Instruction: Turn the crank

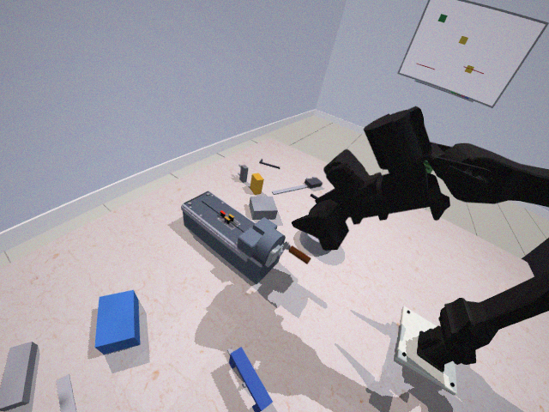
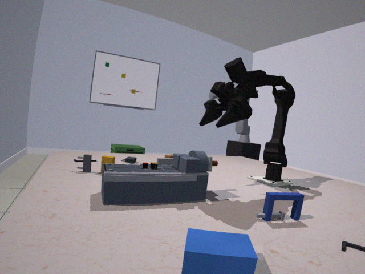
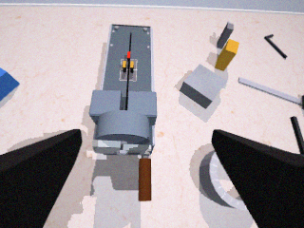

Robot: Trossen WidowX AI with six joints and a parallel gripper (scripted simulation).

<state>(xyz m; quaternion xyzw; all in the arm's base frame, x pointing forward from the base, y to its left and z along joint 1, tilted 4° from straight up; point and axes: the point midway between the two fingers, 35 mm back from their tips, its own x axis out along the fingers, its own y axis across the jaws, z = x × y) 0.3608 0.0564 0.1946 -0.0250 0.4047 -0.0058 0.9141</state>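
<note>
Now: gripper tip 11 cm above the brown crank handle and 2 cm past it. Also, from my gripper tip: blue bracket 23 cm to the left, 16 cm below, 8 cm behind; red pointer 18 cm ahead, 11 cm below, 3 cm to the left; grey block 18 cm below, 17 cm ahead, 13 cm to the right.
</note>
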